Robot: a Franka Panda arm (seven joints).
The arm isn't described. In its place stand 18 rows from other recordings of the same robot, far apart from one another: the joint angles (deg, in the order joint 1, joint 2, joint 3, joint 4, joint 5, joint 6, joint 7), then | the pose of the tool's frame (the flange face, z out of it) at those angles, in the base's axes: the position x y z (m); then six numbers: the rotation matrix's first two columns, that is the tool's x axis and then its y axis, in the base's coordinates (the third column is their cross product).
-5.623, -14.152, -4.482, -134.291, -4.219, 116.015, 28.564 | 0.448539, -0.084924, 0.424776, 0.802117, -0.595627, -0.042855, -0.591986, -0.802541, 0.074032
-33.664, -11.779, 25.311, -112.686, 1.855, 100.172, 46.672 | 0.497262, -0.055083, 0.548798, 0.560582, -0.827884, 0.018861, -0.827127, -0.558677, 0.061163
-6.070, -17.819, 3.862, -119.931, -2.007, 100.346, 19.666 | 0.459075, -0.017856, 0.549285, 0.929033, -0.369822, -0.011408, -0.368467, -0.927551, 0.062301
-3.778, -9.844, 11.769, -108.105, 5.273, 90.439, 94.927 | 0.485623, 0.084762, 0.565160, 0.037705, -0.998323, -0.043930, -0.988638, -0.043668, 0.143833
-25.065, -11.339, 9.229, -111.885, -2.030, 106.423, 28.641 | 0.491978, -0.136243, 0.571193, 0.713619, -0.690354, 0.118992, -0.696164, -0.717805, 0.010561
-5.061, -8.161, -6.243, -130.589, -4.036, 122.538, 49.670 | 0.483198, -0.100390, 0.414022, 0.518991, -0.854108, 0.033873, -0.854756, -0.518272, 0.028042
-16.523, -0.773, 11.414, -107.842, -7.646, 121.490, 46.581 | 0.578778, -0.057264, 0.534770, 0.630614, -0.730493, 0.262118, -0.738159, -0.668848, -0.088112
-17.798, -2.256, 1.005, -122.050, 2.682, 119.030, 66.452 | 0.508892, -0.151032, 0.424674, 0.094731, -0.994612, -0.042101, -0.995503, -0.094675, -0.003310
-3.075, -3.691, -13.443, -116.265, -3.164, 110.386, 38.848 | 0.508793, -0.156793, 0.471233, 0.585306, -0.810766, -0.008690, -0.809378, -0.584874, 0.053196
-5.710, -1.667, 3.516, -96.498, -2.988, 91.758, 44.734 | 0.544429, -0.025852, 0.589691, 0.685042, -0.728503, -0.000342, -0.726381, -0.683082, 0.075964
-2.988, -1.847, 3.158, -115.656, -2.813, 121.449, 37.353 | 0.558374, -0.000329, 0.477633, 0.801398, -0.583051, 0.133467, -0.583056, -0.811285, -0.043157
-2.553, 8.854, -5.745, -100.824, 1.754, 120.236, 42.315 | 0.619632, -0.085652, 0.492306, 0.614751, -0.778429, 0.127003, -0.766997, -0.627550, -0.133781
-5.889, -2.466, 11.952, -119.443, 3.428, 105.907, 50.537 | 0.510985, 0.059778, 0.429280, 0.681663, -0.714612, -0.157050, -0.704866, -0.698951, 0.120964
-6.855, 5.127, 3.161, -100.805, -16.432, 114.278, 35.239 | 0.603116, -0.057405, 0.523598, 0.817609, -0.513645, 0.260163, -0.558792, -0.816803, 0.143472
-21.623, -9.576, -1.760, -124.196, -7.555, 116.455, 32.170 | 0.459318, -0.207235, 0.469588, 0.612440, -0.785906, 0.085256, -0.790420, -0.607107, 0.081587
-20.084, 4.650, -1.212, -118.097, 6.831, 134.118, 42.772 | 0.543808, -0.209797, 0.415493, 0.361129, -0.929494, 0.075016, -0.906991, -0.368799, -0.203359
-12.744, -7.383, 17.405, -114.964, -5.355, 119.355, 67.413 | 0.539484, 0.045601, 0.529932, 0.472068, -0.860416, 0.191927, -0.856611, -0.499135, -0.130701
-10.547, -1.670, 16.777, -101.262, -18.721, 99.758, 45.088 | 0.554698, 0.033228, 0.566157, 0.807074, -0.546182, 0.224317, -0.588695, -0.773619, 0.234417
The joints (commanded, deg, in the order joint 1, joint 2, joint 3, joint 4, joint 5, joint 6, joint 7), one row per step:
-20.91 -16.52 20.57 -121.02 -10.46 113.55 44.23
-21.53 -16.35 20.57 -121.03 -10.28 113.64 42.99
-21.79 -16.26 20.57 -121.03 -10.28 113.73 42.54
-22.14 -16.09 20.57 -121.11 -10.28 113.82 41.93
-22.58 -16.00 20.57 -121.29 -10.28 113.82 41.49
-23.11 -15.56 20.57 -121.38 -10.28 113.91 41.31
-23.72 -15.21 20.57 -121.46 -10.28 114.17 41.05
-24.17 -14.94 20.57 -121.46 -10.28 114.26 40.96
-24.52 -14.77 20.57 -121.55 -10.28 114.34 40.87
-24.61 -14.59 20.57 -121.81 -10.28 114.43 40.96
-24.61 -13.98 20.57 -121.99 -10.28 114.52 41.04
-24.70 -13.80 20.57 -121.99 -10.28 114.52 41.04
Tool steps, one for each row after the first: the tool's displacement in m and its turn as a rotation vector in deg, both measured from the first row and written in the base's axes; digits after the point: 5 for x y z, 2 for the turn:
0.00068 -0.00530 -0.00134 0.07 0.40 0.54
0.00110 -0.00760 -0.00191 0.04 0.52 0.73
0.00160 -0.01085 -0.00380 0.03 0.83 0.98
0.00141 -0.01487 -0.00607 0.02 1.21 0.94
0.00264 -0.02005 -0.01022 0.18 1.66 0.60
0.00377 -0.02571 -0.01328 0.30 1.88 0.31
0.00455 -0.02993 -0.01531 0.40 2.06 -0.03
0.00481 -0.03321 -0.01732 0.48 2.25 -0.28
0.00483 -0.03435 -0.02085 0.58 2.56 -0.46
0.00635 -0.03524 -0.02718 0.85 3.19 -0.53
0.00681 -0.03626 -0.02864 0.93 3.35 -0.62

